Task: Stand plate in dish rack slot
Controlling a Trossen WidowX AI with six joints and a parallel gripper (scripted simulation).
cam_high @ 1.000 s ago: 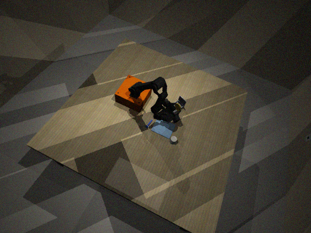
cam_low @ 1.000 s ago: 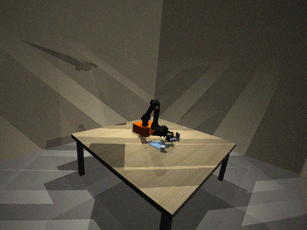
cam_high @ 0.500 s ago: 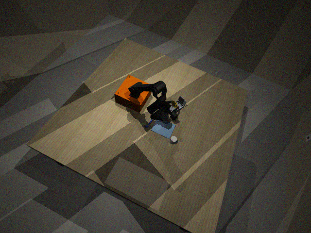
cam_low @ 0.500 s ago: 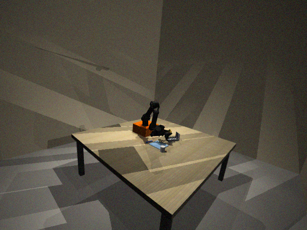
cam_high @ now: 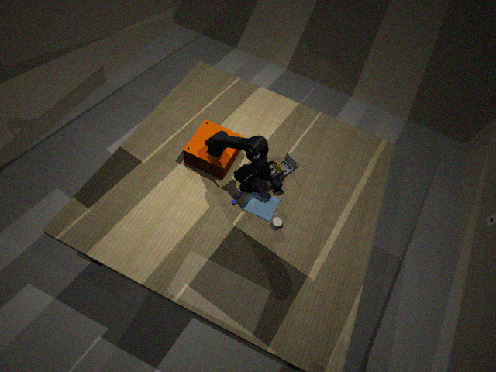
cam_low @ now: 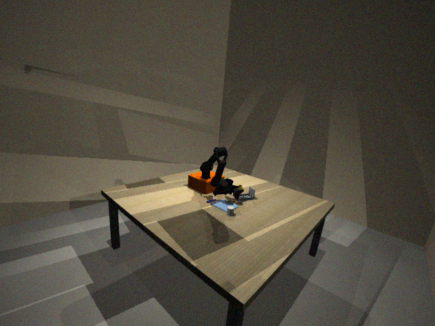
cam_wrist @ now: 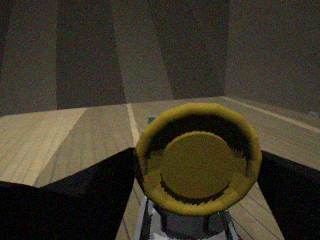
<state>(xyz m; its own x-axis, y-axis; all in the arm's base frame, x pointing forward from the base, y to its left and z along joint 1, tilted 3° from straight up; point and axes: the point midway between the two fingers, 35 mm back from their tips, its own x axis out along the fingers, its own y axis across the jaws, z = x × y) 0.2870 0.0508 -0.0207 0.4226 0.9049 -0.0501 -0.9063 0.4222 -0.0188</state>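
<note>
Right now my gripper tip is 1 cm short of the grey dish rack, 3 cm to the right of it and 6 cm above it. Also, from my gripper tip: light blue mat 18 cm to the right, 8 cm below; then white cup 10 cm ahead, 26 cm to the right, 6 cm below; then yellow plate 1 cm to the right.
</note>
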